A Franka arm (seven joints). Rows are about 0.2 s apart.
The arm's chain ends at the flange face. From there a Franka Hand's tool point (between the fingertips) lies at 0.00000 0.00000 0.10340 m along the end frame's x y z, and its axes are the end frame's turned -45 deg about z.
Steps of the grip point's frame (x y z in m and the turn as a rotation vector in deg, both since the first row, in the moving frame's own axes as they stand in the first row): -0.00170 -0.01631 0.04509 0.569 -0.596 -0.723; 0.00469 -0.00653 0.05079 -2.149 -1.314 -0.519
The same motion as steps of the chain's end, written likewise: -0.01125 -0.01037 0.04510 -0.019 -0.824 -0.723; -0.00239 -0.01235 0.05089 -2.449 0.590 -0.519
